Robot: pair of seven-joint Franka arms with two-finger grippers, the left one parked.
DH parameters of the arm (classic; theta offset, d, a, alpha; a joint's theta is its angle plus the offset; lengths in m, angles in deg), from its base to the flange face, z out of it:
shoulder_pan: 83.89 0.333 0 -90
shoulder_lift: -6.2 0 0 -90
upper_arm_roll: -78.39 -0.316 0.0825 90
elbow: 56.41 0 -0.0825 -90
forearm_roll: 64.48 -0.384 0 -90
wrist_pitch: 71.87 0 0.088 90
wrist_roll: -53.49 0.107 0 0
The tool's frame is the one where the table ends.
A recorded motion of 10 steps. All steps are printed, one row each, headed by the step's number.
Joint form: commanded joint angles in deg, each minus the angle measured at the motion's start. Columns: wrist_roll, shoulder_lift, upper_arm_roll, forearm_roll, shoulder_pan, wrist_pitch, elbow.
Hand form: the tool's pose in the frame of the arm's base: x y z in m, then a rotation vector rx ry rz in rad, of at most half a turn. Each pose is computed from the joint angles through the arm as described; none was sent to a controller.
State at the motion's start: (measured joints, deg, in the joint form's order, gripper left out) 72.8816 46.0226 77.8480 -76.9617 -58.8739 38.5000 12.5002
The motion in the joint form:
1: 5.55 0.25 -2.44 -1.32 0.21 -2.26 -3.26
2: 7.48 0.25 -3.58 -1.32 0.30 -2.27 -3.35
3: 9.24 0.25 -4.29 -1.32 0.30 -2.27 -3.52
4: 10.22 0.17 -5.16 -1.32 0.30 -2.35 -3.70
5: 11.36 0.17 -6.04 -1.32 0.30 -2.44 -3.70
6: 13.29 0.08 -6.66 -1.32 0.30 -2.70 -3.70
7: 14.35 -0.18 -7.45 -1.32 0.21 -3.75 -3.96
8: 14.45 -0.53 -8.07 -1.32 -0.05 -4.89 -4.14
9: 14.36 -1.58 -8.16 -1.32 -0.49 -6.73 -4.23
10: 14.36 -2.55 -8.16 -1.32 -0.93 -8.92 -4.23
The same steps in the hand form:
1: 0.6593 0.3609 0.3969 -2.8842 0.0380 0.1159
2: 0.6537 0.3713 0.3983 -2.8731 0.0623 0.1314
3: 0.6507 0.3771 0.4003 -2.8652 0.0924 0.1405
4: 0.6467 0.3841 0.4033 -2.8557 0.0992 0.1483
5: 0.6423 0.3910 0.4039 -2.8482 0.1104 0.1630
6: 0.6387 0.3957 0.4053 -2.8434 0.1452 0.1799
7: 0.6337 0.4004 0.4101 -2.8401 0.1530 0.2029
8: 0.6302 0.4017 0.4151 -2.8390 0.1436 0.2216
9: 0.6281 0.3961 0.4267 -2.8438 0.1387 0.2351
10: 0.6255 0.3896 0.4360 -2.8531 0.1371 0.2596

